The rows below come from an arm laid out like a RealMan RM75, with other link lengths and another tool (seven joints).
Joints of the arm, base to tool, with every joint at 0 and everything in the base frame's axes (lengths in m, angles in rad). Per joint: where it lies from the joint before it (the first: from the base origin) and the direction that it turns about. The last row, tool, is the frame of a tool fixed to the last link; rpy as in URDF.
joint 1: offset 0 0 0.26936 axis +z
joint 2: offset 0 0 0 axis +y
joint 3: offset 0 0 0.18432 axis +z
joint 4: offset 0 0 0 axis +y
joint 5: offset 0 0 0.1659 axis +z
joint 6: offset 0 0 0 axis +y
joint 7: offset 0 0 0.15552 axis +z
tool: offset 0.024 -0.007 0.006 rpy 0 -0.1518 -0.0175
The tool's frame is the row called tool.
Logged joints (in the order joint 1, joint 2, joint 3, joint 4, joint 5, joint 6, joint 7), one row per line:
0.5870, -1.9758, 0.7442, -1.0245, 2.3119, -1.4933, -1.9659
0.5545, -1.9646, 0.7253, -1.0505, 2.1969, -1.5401, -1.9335
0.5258, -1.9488, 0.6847, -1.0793, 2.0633, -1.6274, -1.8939
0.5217, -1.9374, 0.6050, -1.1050, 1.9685, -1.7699, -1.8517
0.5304, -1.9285, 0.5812, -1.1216, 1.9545, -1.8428, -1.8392
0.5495, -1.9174, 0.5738, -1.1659, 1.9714, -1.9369, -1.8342
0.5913, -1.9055, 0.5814, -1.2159, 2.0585, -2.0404, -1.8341
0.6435, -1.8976, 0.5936, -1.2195, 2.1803, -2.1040, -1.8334
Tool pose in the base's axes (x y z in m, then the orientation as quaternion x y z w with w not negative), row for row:
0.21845, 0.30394, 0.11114, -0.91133, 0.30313, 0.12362, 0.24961
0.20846, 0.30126, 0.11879, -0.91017, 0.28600, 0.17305, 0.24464
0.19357, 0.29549, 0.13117, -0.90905, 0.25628, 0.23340, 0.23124
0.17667, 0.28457, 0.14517, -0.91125, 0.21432, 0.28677, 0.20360
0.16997, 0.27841, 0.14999, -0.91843, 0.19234, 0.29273, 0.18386
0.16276, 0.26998, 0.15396, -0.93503, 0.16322, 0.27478, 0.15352
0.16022, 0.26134, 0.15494, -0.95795, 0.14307, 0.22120, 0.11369
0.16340, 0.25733, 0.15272, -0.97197, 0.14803, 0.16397, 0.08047
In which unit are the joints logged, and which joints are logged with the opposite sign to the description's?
The joints are logged in radians. Opposite sign: joint 2, joint 3, joint 5, joint 7.
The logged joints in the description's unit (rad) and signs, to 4 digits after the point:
0.5870, 1.9758, -0.7442, -1.0245, -2.3119, -1.4933, 1.9659
0.5545, 1.9646, -0.7253, -1.0505, -2.1969, -1.5401, 1.9335
0.5258, 1.9488, -0.6847, -1.0793, -2.0633, -1.6274, 1.8939
0.5217, 1.9374, -0.6050, -1.1050, -1.9685, -1.7699, 1.8517
0.5304, 1.9285, -0.5812, -1.1216, -1.9545, -1.8428, 1.8392
0.5495, 1.9174, -0.5738, -1.1659, -1.9714, -1.9369, 1.8342
0.5913, 1.9055, -0.5814, -1.2159, -2.0585, -2.0404, 1.8341
0.6435, 1.8976, -0.5936, -1.2195, -2.1803, -2.1040, 1.8334

